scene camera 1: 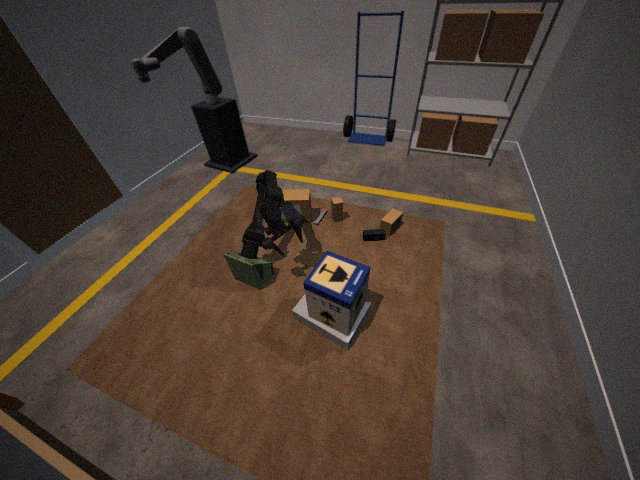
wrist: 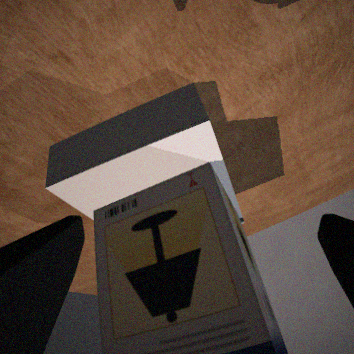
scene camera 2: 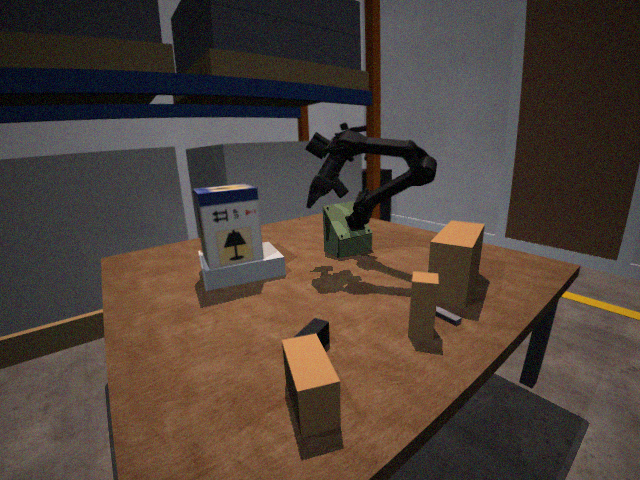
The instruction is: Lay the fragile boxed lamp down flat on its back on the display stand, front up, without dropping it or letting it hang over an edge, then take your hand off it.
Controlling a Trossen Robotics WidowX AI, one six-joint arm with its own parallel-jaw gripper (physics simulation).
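Pixels of known places: gripper, between the fingertips: (scene camera 1: 293, 249) (wrist: 203, 226) (scene camera 2: 307, 207); arm's base, origin of its link: (scene camera 1: 248, 256) (scene camera 2: 355, 223).
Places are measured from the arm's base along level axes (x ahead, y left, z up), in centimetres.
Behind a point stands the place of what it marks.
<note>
The boxed lamp (scene camera 1: 336, 291) {x 49.3, y -9.1, z 17.7 cm} (scene camera 2: 232, 229) {x 47.1, y 4.9, z 6.3 cm} (wrist: 165, 285) {x 38.3, y -2.9, z 7.1 cm} is a pale carton with a blue top band and lamp pictures on several faces. It stands upright on the low white display stand (scene camera 1: 300, 310) {x 33.9, y -10.2, z -4.7 cm} (scene camera 2: 245, 277) {x 45.2, y 6.1, z -9.1 cm} (wrist: 120, 175) {x 34.3, y -4.1, z -4.7 cm}. A strip of bare stand top shows on the arm's side of the box. I cannot tell which face is the front. My gripper (scene camera 1: 292, 248) {x 22.5, y 5.8, z 9.7 cm} (scene camera 2: 327, 200) (wrist: 203, 226) {x 22.5, y 5.8, z 9.7 cm} is open and empty, apart from the box, raised above the table on the arm's side. In the wrist view its two black fingers show left and right of the box; the box's upper end is cut off.
The arm rises from a green wedge base (scene camera 1: 250, 270) {x 8.0, y -7.0, z 2.3 cm} (scene camera 2: 347, 232) {x 5.1, y 2.5, z -2.3 cm}. A tall brown block (scene camera 1: 297, 196) {x 0.0, y 43.2, z 5.0 cm} (scene camera 2: 454, 258) {x 4.5, y 48.5, z 1.6 cm}, a thin brown block (scene camera 1: 337, 209) {x 20.6, y 50.4, z -2.1 cm} (scene camera 2: 423, 304) {x 21.2, y 54.6, z -2.9 cm}, another brown block (scene camera 1: 391, 221) {x 50.0, y 53.4, z -2.1 cm} (scene camera 2: 312, 366) {x 49.2, y 59.6, z -2.1 cm}, a black block (scene camera 1: 373, 235) {x 44.0, y 44.6, z -7.0 cm} and a grey bar (scene camera 1: 321, 217) {x 11.0, y 48.9, z -10.2 cm} stand or lie on the brown table (scene camera 1: 206, 361) {x 11.3, y -41.9, z -11.0 cm}.
</note>
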